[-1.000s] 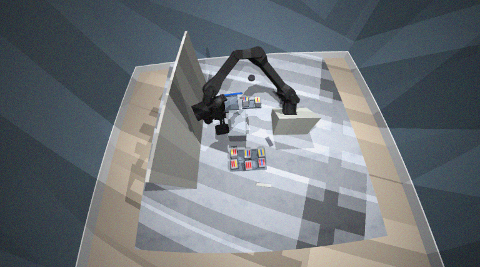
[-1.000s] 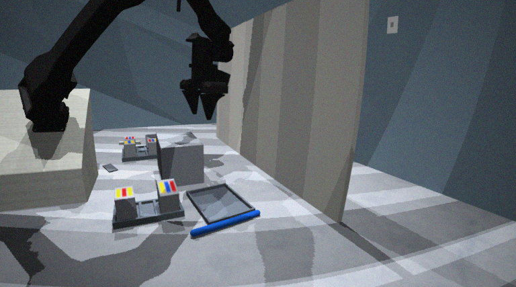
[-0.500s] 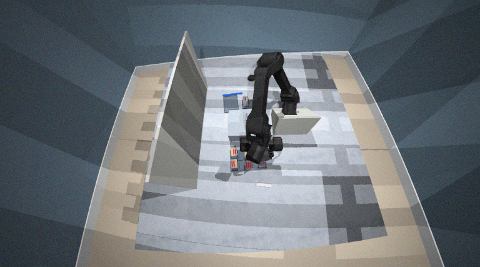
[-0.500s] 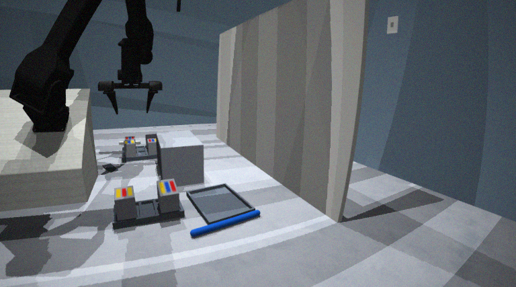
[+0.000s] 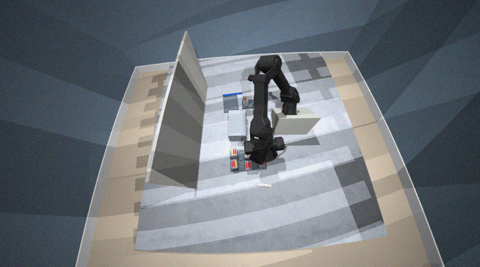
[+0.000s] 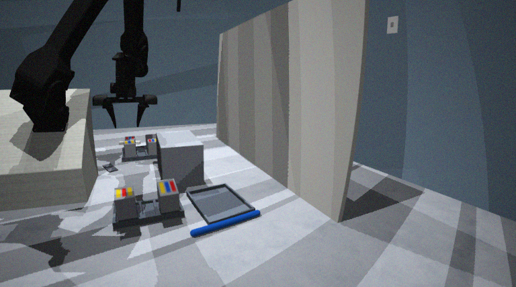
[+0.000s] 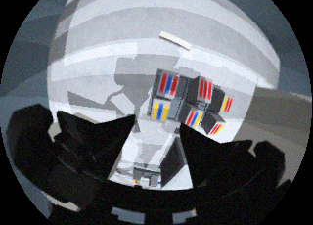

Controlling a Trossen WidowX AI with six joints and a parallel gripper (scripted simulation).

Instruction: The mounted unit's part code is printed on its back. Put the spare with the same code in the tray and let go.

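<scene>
My gripper tip is 6 cm above the grey spare. The rest, counted from my gripper tip: rack (34 cm to the right, 9 cm below, 6 cm ahead); then grey mounted unit (15 cm to the right, 14 cm ahead, 5 cm below); then dark tray (34 cm to the right, 20 cm ahead, 10 cm below).
</scene>
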